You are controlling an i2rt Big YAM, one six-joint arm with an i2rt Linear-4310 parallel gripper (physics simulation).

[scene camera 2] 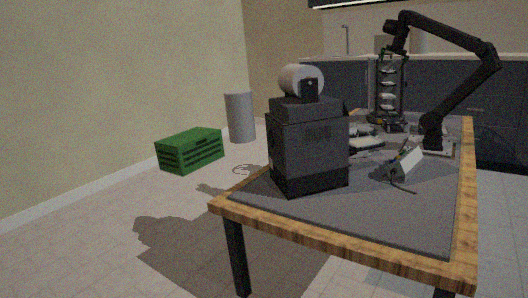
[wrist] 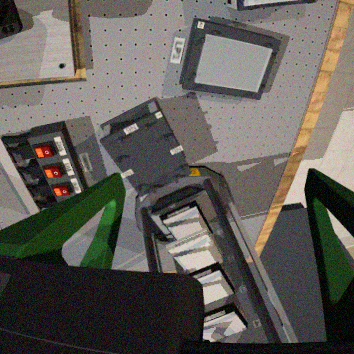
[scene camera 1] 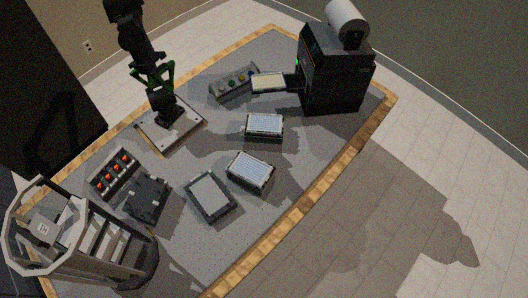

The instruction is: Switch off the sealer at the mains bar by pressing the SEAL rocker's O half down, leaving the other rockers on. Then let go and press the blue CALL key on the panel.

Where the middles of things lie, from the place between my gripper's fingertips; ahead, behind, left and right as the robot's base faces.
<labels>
Now: the rack (scene camera 1: 105, 249) 2 cm ahead of my hand, 43 cm to the right of it and 17 cm below it. Also, from my hand: white roll (scene camera 2: 289, 76): 30 cm ahead, 58 cm to the left, 1 cm above.
</labels>
